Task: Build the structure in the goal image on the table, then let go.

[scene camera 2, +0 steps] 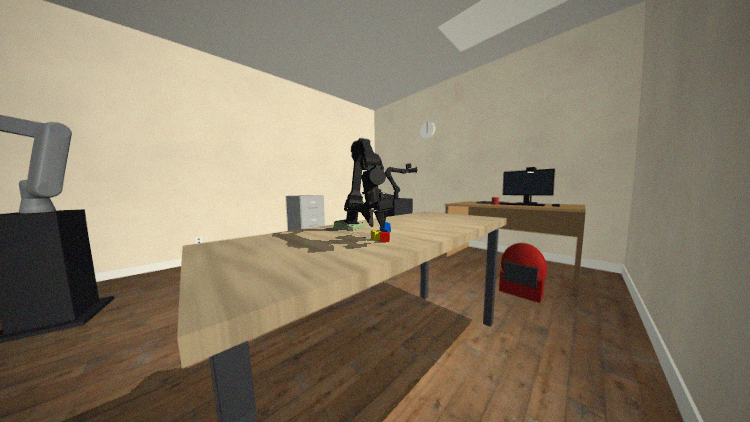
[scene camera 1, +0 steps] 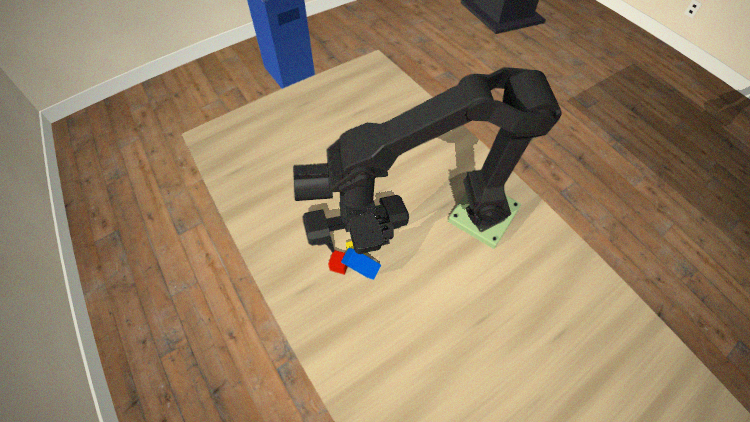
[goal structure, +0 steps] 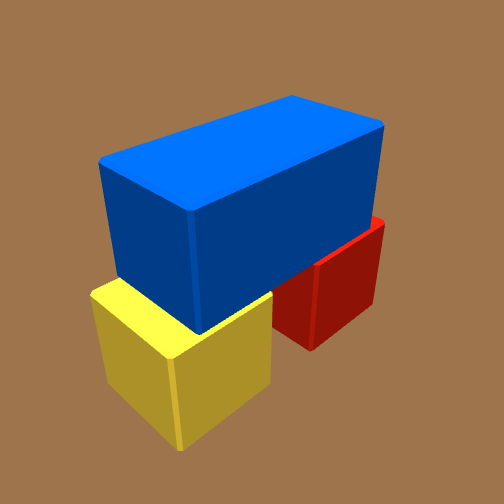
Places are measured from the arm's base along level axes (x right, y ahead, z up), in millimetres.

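Where they show: gripper, fingertip midpoint: [scene camera 2: 377,227]; arm's base, origin of the base link: [scene camera 2: 351,222] [scene camera 1: 485,214].
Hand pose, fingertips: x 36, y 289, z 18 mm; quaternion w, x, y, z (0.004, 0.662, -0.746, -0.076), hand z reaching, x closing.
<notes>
Each offset is from my fingertips to the top centre of the thing. Level surfaces: height alone.
A red block @(dz -12, dx -8, dy +39 mm) [scene camera 1: 338,262] [scene camera 2: 384,236] and a yellow block @(dz -12, dx +3, dy -2 mm) [scene camera 1: 349,244] [scene camera 2: 375,235] sit close together on the table @(dz -45 mm) [scene camera 1: 472,335] [scene camera 2: 251,293]. A longer blue block @(dz +26, dx -37, dy +3 mm) [scene camera 1: 361,263] [scene camera 2: 386,227] shows above them, overlapping the red one in the scene camera 1 view; it looks slightly tilted, and what it rests on is hidden. My gripper [scene camera 1: 353,248] [scene camera 2: 377,224] is open and empty, pointing down close to the blocks. The gripper body covers part of the yellow block in the scene camera 1 view. The exact gap between fingertips and blocks is hard to tell.
My arm's base stands on a green plate [scene camera 1: 493,241] [scene camera 2: 343,226] on the table. A blue cabinet [scene camera 1: 285,47] stands on the floor beyond the table's end. A desk [scene camera 2: 545,220] with a monitor [scene camera 2: 528,182] and a red object [scene camera 2: 523,267] stand away from the table.
</notes>
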